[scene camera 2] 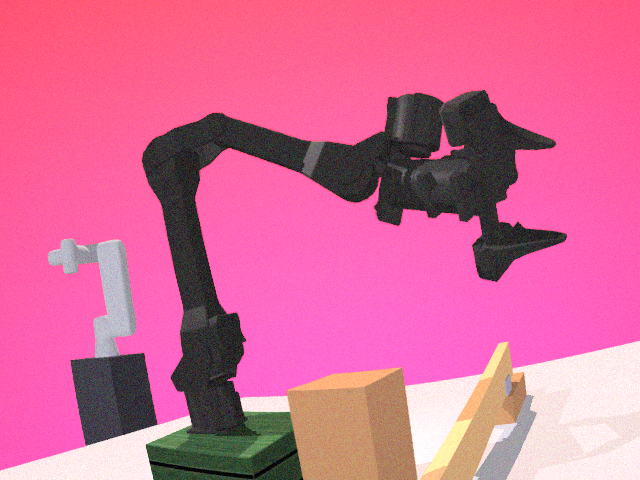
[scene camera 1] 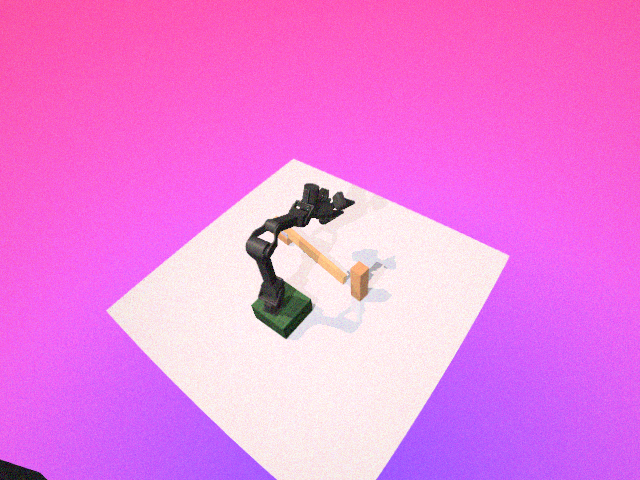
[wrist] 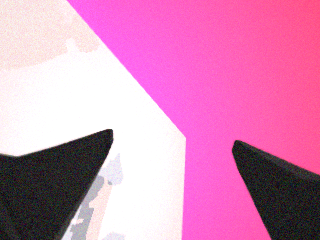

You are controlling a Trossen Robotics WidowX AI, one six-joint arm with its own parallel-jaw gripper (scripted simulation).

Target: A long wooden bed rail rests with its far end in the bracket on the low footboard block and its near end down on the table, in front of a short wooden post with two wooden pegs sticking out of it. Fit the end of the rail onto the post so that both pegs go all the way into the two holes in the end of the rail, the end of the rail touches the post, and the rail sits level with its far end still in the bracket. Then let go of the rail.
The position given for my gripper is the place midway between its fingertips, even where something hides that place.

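My gripper [scene camera 2: 561, 193], [scene camera 1: 349, 207], [wrist: 172, 140]: open, holding nothing. Wooden bed rail [scene camera 1: 292, 235]; out of frame in the wrist view. Wooden post [scene camera 2: 358, 418], [scene camera 1: 359, 272].
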